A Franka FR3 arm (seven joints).
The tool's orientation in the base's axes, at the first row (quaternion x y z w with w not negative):
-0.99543 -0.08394 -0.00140 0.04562
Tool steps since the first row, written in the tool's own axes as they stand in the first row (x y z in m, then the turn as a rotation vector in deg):
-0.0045 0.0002 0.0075 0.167 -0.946 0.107
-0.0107 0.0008 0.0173 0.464 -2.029 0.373
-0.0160 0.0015 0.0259 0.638 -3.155 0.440
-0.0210 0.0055 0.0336 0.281 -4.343 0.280
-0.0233 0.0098 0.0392 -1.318 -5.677 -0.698
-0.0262 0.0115 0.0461 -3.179 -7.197 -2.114
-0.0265 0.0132 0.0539 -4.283 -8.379 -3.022
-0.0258 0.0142 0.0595 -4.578 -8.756 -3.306
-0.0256 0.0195 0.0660 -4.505 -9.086 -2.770
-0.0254 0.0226 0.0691 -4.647 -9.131 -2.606
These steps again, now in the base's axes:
-0.0044 -0.0003 -0.0075 0.006 0.966 -0.019
-0.0105 -0.0010 -0.0174 0.116 2.103 -0.183
-0.0156 -0.0018 -0.0261 0.099 3.244 -0.146
-0.0199 -0.0058 -0.0342 -0.451 4.336 0.118
-0.0215 -0.0099 -0.0402 -2.245 5.290 1.196
-0.0241 -0.0115 -0.0472 -4.328 6.342 2.724
-0.0242 -0.0125 -0.0551 -5.609 7.236 3.724
-0.0234 -0.0128 -0.0608 -5.962 7.531 4.038
-0.0223 -0.0174 -0.0678 -5.948 7.916 3.534
-0.0216 -0.0201 -0.0711 -6.096 7.951 3.374

